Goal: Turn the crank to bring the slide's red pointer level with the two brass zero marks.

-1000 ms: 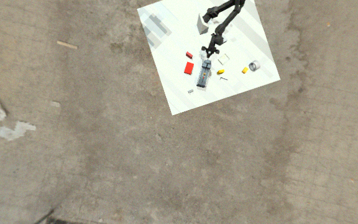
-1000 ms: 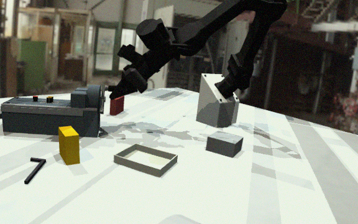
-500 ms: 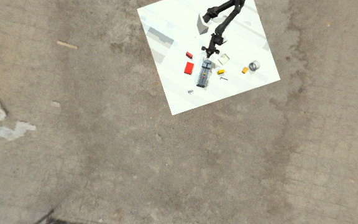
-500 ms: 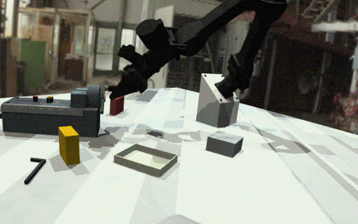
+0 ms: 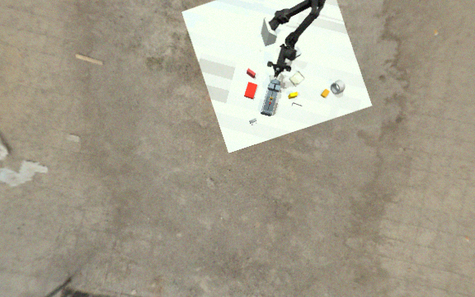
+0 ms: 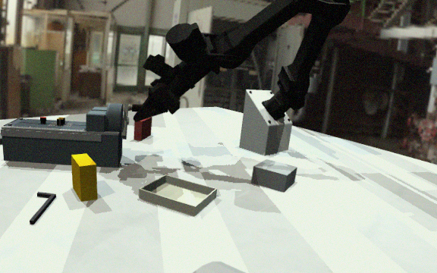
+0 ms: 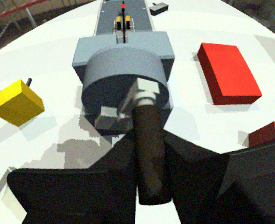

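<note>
My gripper tip is 1 cm past the dark crank handle, 1 cm to the right of it and 3 cm below it. Round my gripper tip: flat red block 2 cm behind, 21 cm to the right, 8 cm below; then red pointer 16 cm ahead, 13 cm to the right, 1 cm below; then yellow block 18 cm ahead, 9 cm to the left, 6 cm below.
</note>
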